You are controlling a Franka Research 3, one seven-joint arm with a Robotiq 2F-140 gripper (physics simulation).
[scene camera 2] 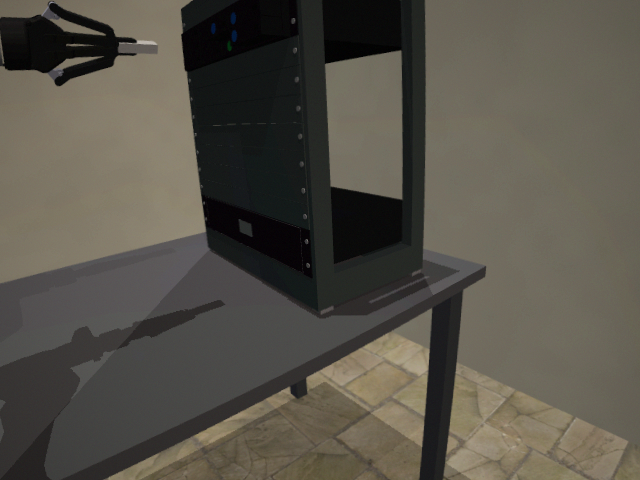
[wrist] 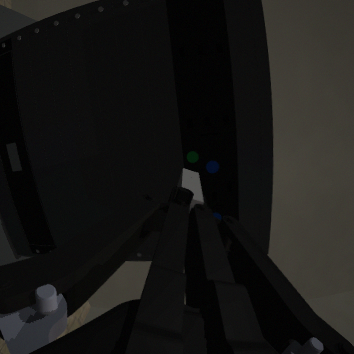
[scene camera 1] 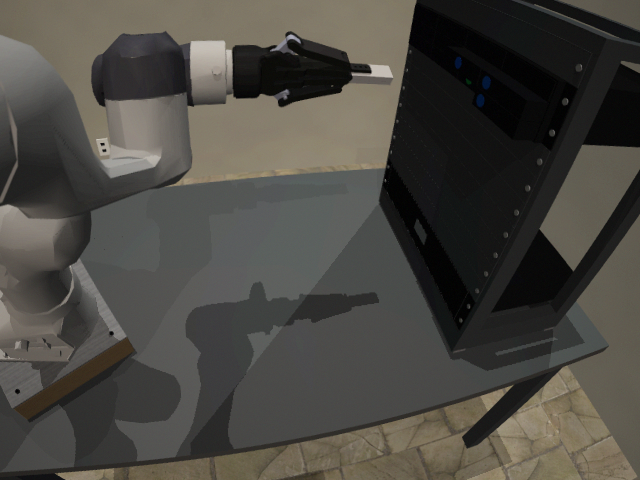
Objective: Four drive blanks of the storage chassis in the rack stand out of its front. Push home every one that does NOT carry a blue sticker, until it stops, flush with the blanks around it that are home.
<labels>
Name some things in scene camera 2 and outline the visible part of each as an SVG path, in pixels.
My gripper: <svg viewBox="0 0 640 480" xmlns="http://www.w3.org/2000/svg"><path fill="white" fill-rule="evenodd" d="M0 18L3 66L5 66L5 69L37 70L42 73L48 73L57 86L62 86L72 78L112 67L115 58L119 55L134 56L137 53L158 54L158 44L154 41L138 41L134 38L116 37L114 30L109 25L64 10L54 1L48 2L48 7L42 15L36 15L31 18ZM101 57L64 69L54 69L66 59ZM49 19L58 20L62 18L104 33L106 36L66 32Z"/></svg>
A rack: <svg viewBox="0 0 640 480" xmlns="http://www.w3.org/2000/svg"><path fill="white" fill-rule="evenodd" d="M181 9L183 28L181 37L184 67L188 78L208 248L301 301L320 315L333 310L334 305L403 276L413 276L420 273L423 266L425 197L425 0L192 0ZM402 50L402 200L331 187L325 64Z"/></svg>
</labels>
